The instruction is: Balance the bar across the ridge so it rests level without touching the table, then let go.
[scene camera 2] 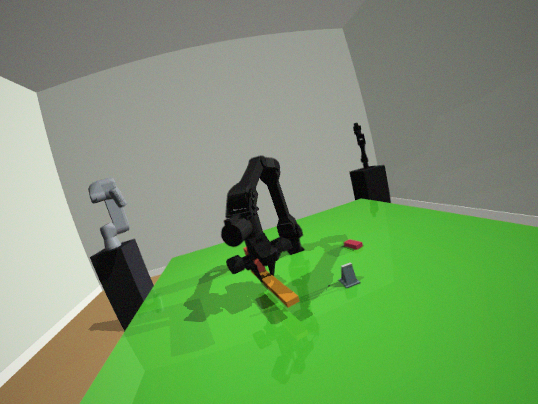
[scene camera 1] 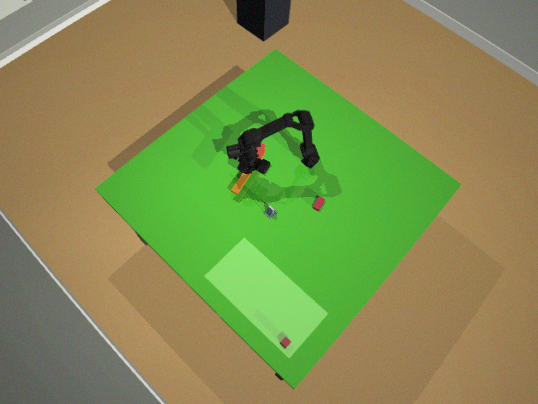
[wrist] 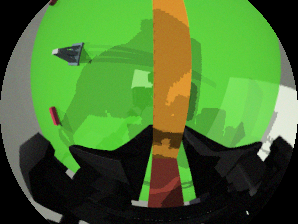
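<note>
A bar is held by my gripper. The wrist view, too, shows my gripper.
</note>
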